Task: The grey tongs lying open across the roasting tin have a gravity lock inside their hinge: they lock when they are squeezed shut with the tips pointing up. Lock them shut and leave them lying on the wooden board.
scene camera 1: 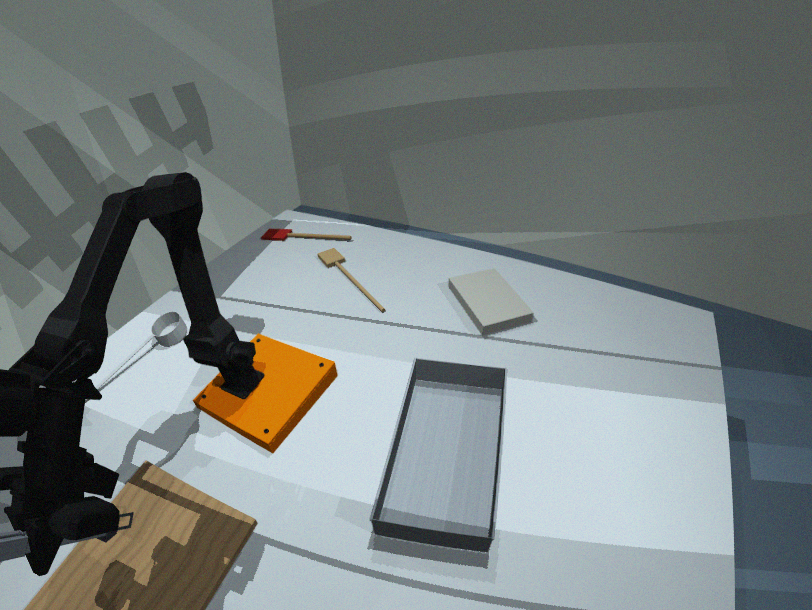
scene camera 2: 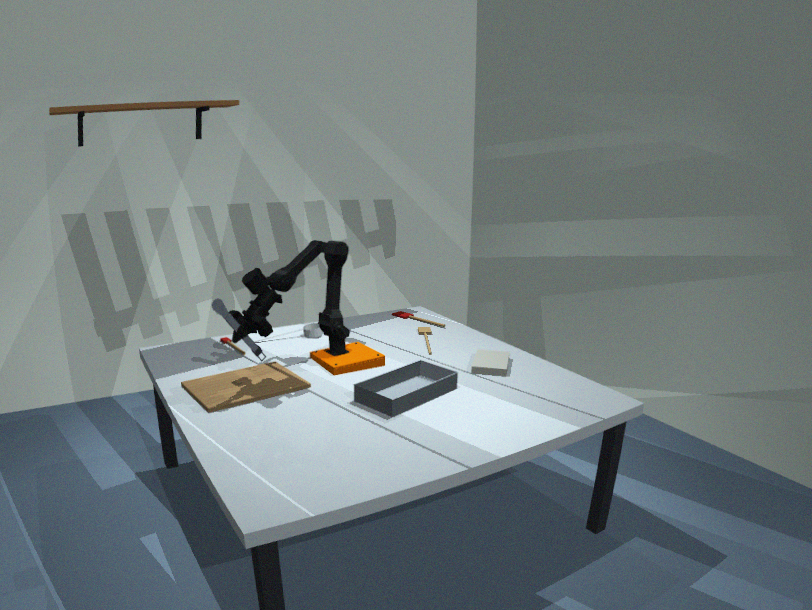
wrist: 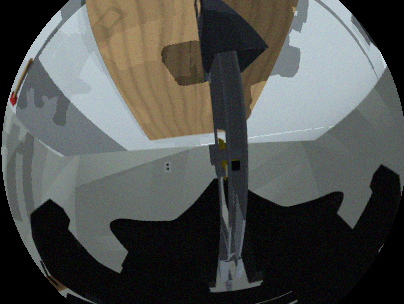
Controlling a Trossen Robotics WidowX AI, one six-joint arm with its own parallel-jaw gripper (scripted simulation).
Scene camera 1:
my gripper: 40, 573
pale block: 491, 303
metal ring scoop: 169, 329
wooden board: 182, 541
roasting tin: 440, 483
